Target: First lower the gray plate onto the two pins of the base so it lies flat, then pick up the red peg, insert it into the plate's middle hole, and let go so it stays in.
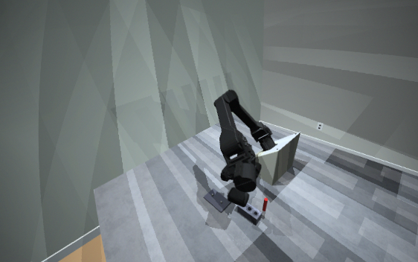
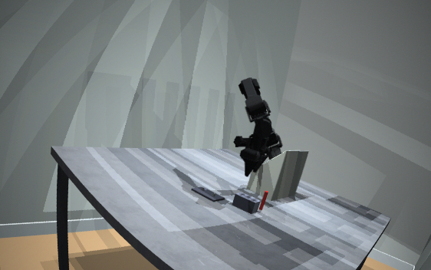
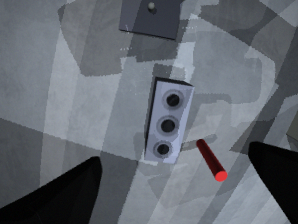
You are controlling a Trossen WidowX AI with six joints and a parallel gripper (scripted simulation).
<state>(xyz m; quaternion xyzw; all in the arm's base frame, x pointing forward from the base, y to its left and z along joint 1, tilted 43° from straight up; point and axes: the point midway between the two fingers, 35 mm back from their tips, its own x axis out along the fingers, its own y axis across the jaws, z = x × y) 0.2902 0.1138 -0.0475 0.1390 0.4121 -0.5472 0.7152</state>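
Right now the gray plate is 1 cm behind my gripper tip, 1 cm to the left of it and 10 cm below it. Round my gripper tip: base (6 cm ahead, 13 cm to the right, 13 cm below); then red peg (8 cm behind, 4 cm to the left, 10 cm below).
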